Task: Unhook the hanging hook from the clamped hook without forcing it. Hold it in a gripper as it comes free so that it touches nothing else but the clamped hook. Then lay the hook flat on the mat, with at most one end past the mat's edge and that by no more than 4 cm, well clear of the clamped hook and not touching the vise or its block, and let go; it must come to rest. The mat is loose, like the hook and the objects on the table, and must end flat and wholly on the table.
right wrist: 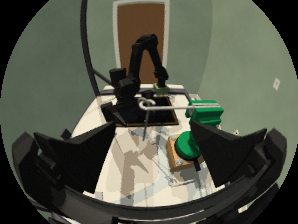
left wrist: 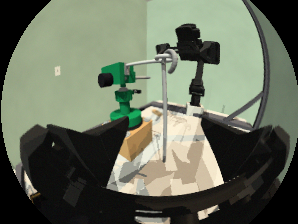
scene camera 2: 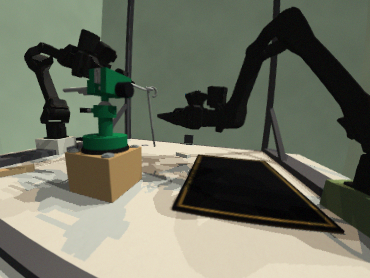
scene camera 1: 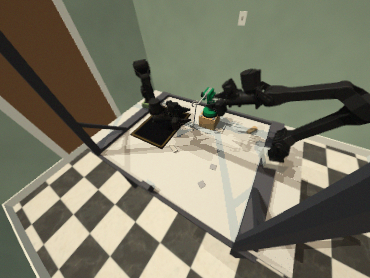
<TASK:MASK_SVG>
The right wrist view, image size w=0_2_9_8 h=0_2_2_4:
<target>my left gripper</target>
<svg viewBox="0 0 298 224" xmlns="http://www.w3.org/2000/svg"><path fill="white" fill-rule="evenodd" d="M141 92L141 97L154 101L154 92L151 89ZM134 78L126 78L117 82L119 92L116 94L116 99L119 102L118 104L113 105L112 102L101 105L100 108L106 122L115 121L127 128L125 121L118 111L126 111L138 106L139 98L134 98L136 96L134 89L138 87L138 81Z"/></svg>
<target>my right gripper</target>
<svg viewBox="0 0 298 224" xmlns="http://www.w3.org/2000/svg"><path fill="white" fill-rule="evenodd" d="M48 218L48 222L50 224L65 224L51 217ZM287 139L275 128L269 131L267 135L267 128L264 128L246 136L237 136L192 120L190 130L205 160L215 188L229 181L231 184L196 200L156 207L114 204L82 194L84 191L91 194L95 193L103 164L115 135L115 121L110 121L67 140L55 139L38 132L33 133L34 139L27 132L24 132L12 144L12 158L19 181L25 192L32 199L50 211L71 220L73 218L74 221L80 224L191 224L197 222L196 224L251 224L269 205L279 190L279 186L275 181L280 177L285 163ZM255 200L247 210L241 213L238 212L238 209Z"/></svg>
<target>black mat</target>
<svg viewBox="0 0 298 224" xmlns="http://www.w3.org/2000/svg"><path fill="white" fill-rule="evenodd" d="M149 112L147 127L179 125L174 110L155 110L155 115ZM146 110L142 110L138 105L132 109L120 110L118 112L127 127L145 127ZM154 96L156 104L153 107L172 107L168 96Z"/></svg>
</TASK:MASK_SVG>
